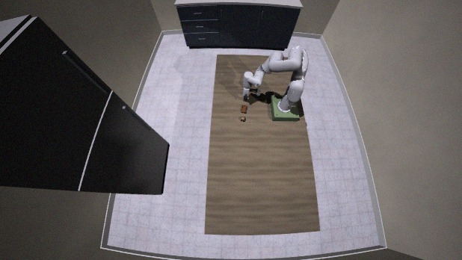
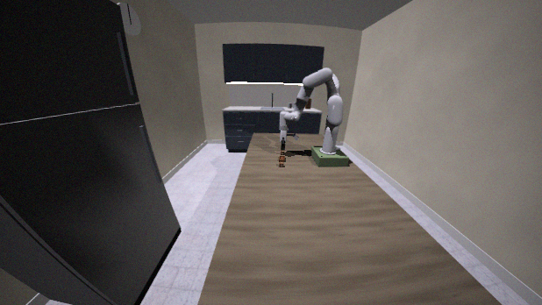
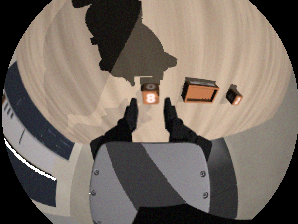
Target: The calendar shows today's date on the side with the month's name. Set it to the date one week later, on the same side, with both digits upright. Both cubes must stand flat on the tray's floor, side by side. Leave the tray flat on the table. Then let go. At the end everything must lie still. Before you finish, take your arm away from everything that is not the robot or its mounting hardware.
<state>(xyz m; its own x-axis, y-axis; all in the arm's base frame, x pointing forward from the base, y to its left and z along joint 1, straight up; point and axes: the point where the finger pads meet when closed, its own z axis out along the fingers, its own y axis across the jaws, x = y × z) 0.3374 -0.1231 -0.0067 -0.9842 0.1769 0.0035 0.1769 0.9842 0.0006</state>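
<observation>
Now: hand 4 cm short of the calendar cube, 21 cm to the right of it and 5 cm above it. The rest, counted from my hand: calendar tray 2 cm ahead, 10 cm to the left, 6 cm below.
</observation>
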